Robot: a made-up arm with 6 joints.
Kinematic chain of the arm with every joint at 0, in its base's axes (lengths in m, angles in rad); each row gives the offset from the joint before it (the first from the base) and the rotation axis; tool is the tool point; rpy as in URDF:
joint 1: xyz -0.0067 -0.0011 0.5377 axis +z
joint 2: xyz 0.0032 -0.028 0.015 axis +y
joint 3: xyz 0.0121 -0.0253 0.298 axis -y
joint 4: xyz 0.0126 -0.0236 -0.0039 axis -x
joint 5: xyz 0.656 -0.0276 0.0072 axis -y
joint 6: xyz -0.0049 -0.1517 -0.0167 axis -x
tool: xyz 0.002 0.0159 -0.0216 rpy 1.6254 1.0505 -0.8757
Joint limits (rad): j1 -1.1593..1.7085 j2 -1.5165..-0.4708 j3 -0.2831..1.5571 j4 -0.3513..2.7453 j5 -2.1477..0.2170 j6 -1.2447..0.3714
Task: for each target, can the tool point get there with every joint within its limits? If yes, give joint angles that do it. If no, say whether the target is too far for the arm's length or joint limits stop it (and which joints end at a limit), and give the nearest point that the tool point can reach.
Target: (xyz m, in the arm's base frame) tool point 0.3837 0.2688 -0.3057
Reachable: no: joint limits stop it (at a limit: joint 2, joint 3, joint 4, joint 6) | nearest point 0.4762 0.3328 0.8531 | short by 1.164 m
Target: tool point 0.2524 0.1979 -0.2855
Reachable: no: joint limits stop it (at a limit: joint 2, joint 3, joint 4, joint 6) | nearest point 0.4556 0.3540 0.8537 | short by 1.168 m
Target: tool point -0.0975 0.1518 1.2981
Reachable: yes | joints -0.7819 -1.2248 0.0183 2.4386 -1.1282 0.0752
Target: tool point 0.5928 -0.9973 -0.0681
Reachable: no: too far | nearest point 0.2864 -0.9472 0.4763 | short by 0.627 m
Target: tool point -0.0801 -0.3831 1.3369
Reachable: yes | joints 0.7305 -1.1516 0.4727 0.2290 -0.3945 -0.2965
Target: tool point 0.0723 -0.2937 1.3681
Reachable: yes | joints 1.1150 -1.0651 0.3351 0.7270 -0.4898 -0.6728
